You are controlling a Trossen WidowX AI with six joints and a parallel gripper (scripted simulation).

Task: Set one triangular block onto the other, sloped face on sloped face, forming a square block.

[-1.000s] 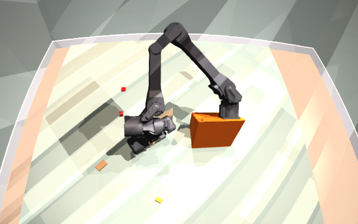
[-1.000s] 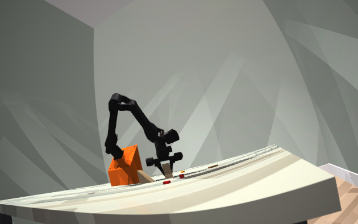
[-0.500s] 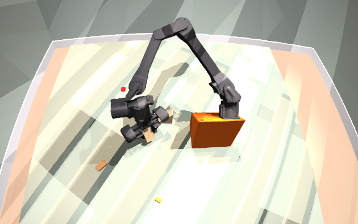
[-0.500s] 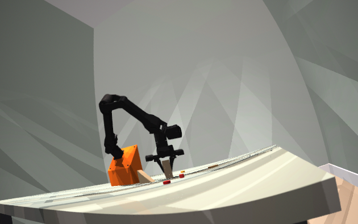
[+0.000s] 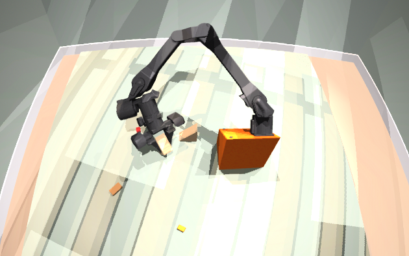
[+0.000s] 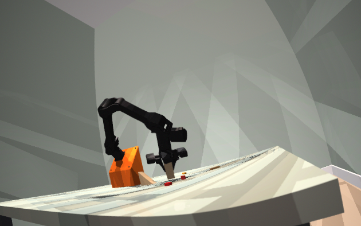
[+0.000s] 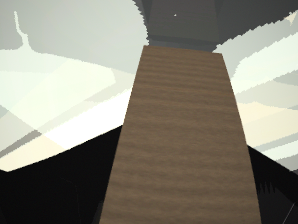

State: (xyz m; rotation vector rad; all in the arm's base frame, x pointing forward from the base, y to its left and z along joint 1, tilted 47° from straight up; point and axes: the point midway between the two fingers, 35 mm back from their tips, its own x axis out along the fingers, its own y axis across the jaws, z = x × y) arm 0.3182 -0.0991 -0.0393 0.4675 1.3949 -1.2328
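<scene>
My gripper tip is now 10 mm below the tan triangular block. The rest, counted from my gripper tip: small red cube: 110 mm to the right, 110 mm ahead, 40 mm below; small yellow piece: 280 mm to the left, 50 mm behind, 40 mm below; small tan piece: 180 mm ahead, 140 mm to the left, 40 mm below.
</scene>
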